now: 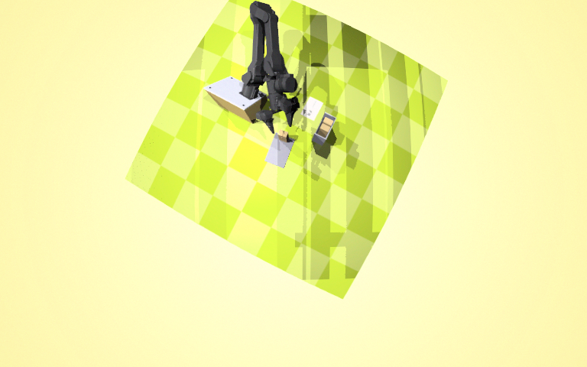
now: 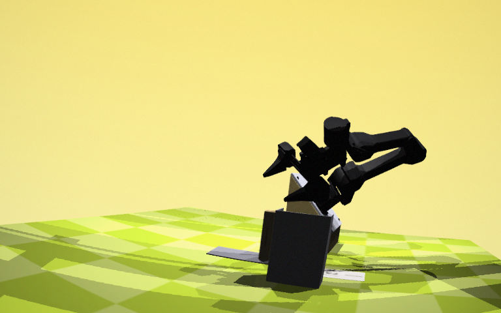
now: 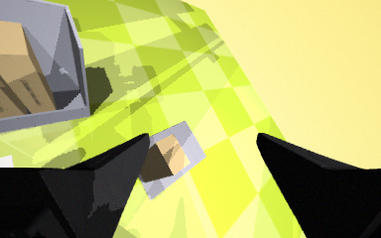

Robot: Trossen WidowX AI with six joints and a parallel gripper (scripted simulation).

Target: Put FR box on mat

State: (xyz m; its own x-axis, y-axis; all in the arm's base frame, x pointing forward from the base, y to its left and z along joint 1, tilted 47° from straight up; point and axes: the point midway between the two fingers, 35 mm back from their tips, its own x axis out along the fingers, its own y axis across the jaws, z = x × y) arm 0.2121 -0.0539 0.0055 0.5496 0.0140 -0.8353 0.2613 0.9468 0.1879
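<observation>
Right now the grey mat is 18 cm below my gripper tip, 6 cm to the right of it and 2 cm ahead of it. Round my gripper tip: thin white slab 21 cm to the left, 18 cm below, 2 cm ahead.
</observation>
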